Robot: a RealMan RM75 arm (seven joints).
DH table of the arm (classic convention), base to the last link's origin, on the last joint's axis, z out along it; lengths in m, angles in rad. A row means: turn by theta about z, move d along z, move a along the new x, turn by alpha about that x. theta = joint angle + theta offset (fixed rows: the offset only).
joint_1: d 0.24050; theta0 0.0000; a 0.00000; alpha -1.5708
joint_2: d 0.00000; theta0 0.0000; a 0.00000; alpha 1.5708
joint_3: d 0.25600; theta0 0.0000; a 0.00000; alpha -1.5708
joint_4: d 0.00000; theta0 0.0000; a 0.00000; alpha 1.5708
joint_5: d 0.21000; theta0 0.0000; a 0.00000; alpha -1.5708
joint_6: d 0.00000; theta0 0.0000; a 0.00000; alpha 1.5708
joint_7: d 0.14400; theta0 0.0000; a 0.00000; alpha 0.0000
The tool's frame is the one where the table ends.
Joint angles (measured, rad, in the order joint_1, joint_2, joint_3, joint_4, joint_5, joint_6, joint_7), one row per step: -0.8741, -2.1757, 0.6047, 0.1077, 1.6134, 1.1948, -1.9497; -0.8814, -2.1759, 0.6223, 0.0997, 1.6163, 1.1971, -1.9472; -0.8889, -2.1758, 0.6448, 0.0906, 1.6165, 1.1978, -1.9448; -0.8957, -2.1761, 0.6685, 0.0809, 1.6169, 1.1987, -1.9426; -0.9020, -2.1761, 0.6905, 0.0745, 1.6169, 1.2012, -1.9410; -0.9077, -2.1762, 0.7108, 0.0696, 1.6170, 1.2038, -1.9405; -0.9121, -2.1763, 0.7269, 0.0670, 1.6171, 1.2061, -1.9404; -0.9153, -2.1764, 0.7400, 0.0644, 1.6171, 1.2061, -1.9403; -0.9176, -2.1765, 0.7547, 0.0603, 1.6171, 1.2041, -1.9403; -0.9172, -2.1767, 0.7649, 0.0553, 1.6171, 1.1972, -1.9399; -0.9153, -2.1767, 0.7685, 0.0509, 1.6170, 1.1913, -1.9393; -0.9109, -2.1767, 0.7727, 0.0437, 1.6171, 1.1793, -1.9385
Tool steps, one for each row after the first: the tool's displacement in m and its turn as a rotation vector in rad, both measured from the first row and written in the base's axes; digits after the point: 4 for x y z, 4 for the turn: 0.0026, -0.0024, -0.0035, -0.0167, 0.0106, -0.0182; 0.0048, -0.0050, -0.0074, -0.0348, 0.0234, -0.0363; 0.0066, -0.0082, -0.0115, -0.0546, 0.0368, -0.0540; 0.0084, -0.0107, -0.0146, -0.0709, 0.0486, -0.0722; 0.0101, -0.0130, -0.0172, -0.0859, 0.0593, -0.0889; 0.0114, -0.0146, -0.0190, -0.0970, 0.0678, -0.1026; 0.0120, -0.0160, -0.0206, -0.1058, 0.0759, -0.1118; 0.0119, -0.0177, -0.0227, -0.1162, 0.0861, -0.1188; 0.0103, -0.0192, -0.0247, -0.1235, 0.0966, -0.1172; 0.0085, -0.0201, -0.0260, -0.1270, 0.1022, -0.1115; 0.0049, -0.0216, -0.0279, -0.1314, 0.1121, -0.0985
